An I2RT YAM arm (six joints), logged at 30 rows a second.
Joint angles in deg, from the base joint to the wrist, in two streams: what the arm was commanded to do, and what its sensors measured. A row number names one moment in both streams.
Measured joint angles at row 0:
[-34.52 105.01 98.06 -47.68 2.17 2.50]
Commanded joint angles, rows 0 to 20:
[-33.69 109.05 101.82 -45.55 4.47 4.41]
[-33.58 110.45 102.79 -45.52 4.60 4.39]
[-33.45 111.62 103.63 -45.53 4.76 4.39]
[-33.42 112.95 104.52 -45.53 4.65 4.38]
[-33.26 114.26 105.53 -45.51 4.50 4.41]
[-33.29 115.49 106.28 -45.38 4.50 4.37]
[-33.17 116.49 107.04 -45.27 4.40 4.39]
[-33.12 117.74 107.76 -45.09 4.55 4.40]
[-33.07 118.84 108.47 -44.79 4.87 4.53]
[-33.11 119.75 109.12 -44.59 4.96 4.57]
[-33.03 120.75 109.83 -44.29 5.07 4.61]
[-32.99 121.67 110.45 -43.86 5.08 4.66]
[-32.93 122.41 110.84 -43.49 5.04 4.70]
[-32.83 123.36 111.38 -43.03 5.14 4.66]
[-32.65 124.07 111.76 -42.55 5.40 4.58]
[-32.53 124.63 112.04 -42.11 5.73 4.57]
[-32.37 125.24 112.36 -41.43 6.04 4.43]
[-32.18 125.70 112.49 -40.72 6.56 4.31]
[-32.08 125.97 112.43 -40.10 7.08 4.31]
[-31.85 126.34 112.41 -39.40 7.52 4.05]
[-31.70 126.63 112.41 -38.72 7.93 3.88]
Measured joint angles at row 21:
[-32.45 125.10 110.56 -42.54 6.02 4.03]
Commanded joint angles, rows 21 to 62:
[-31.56 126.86 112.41 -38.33 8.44 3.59]
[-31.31 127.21 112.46 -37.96 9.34 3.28]
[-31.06 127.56 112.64 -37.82 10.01 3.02]
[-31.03 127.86 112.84 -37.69 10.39 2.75]
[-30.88 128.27 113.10 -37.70 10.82 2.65]
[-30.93 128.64 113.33 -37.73 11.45 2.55]
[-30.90 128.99 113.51 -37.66 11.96 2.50]
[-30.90 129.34 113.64 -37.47 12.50 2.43]
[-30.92 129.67 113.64 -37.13 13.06 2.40]
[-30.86 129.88 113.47 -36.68 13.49 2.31]
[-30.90 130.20 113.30 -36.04 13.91 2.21]
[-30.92 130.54 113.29 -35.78 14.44 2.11]
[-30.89 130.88 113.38 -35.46 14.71 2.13]
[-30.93 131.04 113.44 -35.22 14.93 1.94]
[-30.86 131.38 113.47 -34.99 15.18 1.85]
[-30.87 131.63 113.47 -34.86 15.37 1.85]
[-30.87 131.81 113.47 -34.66 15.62 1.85]
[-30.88 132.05 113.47 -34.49 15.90 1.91]
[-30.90 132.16 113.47 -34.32 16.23 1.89]
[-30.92 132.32 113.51 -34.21 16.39 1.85]
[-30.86 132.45 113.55 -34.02 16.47 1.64]
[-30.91 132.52 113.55 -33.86 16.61 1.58]
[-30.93 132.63 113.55 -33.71 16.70 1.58]
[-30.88 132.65 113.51 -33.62 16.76 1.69]
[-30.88 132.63 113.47 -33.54 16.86 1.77]
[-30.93 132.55 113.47 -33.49 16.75 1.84]
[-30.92 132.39 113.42 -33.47 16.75 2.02]
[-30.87 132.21 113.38 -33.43 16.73 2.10]
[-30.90 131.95 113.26 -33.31 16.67 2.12]
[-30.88 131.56 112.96 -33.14 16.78 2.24]
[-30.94 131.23 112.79 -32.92 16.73 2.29]
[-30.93 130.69 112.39 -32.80 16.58 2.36]
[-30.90 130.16 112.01 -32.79 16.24 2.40]
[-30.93 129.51 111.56 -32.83 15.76 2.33]
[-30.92 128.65 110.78 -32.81 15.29 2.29]
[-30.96 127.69 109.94 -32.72 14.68 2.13]
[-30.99 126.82 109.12 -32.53 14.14 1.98]
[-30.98 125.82 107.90 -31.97 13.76 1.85]
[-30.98 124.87 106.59 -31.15 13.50 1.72]
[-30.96 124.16 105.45 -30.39 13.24 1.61]
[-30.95 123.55 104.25 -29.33 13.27 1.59]
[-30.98 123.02 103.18 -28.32 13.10 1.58]
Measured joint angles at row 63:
[-30.46 127.39 105.10 -33.15 13.06 1.91]
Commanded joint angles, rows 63 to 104:
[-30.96 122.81 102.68 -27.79 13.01 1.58]
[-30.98 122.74 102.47 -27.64 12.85 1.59]
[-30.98 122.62 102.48 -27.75 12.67 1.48]
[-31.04 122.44 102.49 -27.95 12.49 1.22]
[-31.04 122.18 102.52 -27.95 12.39 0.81]
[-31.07 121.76 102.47 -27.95 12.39 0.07]
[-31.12 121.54 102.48 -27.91 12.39 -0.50]
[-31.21 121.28 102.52 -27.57 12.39 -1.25]
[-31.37 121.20 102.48 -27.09 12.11 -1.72]
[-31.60 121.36 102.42 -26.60 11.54 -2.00]
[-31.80 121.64 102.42 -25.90 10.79 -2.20]
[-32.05 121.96 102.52 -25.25 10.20 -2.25]
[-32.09 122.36 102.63 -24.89 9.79 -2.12]
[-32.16 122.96 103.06 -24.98 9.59 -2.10]
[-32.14 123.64 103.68 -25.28 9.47 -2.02]
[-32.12 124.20 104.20 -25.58 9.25 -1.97]
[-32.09 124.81 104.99 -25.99 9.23 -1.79]
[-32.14 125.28 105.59 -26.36 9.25 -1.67]
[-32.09 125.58 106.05 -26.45 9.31 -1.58]
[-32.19 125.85 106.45 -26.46 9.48 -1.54]
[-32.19 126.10 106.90 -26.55 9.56 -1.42]
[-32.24 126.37 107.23 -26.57 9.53 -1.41]
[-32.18 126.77 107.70 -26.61 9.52 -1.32]
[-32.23 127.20 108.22 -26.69 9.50 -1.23]
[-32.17 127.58 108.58 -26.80 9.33 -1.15]
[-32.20 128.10 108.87 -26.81 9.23 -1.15]
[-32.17 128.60 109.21 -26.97 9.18 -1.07]
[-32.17 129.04 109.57 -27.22 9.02 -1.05]
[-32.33 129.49 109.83 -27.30 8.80 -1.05]
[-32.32 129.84 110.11 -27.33 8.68 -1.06]
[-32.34 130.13 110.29 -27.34 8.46 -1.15]
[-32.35 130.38 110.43 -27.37 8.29 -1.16]
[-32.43 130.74 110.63 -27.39 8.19 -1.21]
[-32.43 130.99 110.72 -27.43 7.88 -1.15]
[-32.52 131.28 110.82 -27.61 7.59 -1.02]
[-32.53 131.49 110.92 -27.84 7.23 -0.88]
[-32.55 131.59 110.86 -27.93 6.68 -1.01]
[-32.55 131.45 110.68 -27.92 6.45 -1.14]
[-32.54 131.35 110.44 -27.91 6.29 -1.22]
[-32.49 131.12 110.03 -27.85 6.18 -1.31]
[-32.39 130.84 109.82 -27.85 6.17 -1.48]
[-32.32 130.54 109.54 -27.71 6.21 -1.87]
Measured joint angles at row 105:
[-32.47 128.90 110.26 -26.28 8.51 -1.74]
